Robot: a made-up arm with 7 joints.
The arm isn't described. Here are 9 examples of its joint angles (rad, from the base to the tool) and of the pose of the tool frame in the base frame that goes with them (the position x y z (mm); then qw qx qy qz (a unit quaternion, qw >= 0)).
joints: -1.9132 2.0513 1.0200 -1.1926 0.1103 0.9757 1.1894
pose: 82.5 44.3 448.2 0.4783 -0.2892 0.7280 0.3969
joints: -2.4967 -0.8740 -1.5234 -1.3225 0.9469 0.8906 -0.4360
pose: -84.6 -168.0 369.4 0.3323 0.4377 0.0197 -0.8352
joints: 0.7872 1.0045 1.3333 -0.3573 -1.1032 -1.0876 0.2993
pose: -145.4 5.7 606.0 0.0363 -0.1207 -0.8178 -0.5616
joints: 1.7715 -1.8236 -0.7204 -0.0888 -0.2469 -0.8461 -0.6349
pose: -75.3 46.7 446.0 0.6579 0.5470 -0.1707 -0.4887
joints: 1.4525 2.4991 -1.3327 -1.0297 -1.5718 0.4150 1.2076
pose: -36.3 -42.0 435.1 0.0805 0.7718 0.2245 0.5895
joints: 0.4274 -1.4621 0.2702 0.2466 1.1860 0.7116 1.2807
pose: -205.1 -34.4 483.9 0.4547 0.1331 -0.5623 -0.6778
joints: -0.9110 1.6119 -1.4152 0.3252 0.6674 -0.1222 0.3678
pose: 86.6 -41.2 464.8 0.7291 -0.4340 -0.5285 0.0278
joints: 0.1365 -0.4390 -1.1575 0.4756 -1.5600 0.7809 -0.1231
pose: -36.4 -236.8 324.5 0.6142 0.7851 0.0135 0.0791
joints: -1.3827 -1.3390 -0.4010 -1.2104 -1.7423 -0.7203 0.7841
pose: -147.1 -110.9 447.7 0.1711 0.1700 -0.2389 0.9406
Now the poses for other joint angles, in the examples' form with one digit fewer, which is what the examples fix.
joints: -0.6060 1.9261 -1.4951 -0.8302 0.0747 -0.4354 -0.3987
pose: -45 -56 541 0.410 0.345 -0.843 0.056
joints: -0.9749 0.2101 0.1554 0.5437 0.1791 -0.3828 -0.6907
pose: -22 -30 498 0.238 0.539 -0.698 -0.408
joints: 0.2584 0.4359 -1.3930 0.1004 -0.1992 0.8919 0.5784
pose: -71 -124 460 0.304 0.554 0.038 0.774
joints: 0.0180 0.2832 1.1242 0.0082 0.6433 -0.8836 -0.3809
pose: -93 -94 545 0.041 -0.834 0.527 0.157
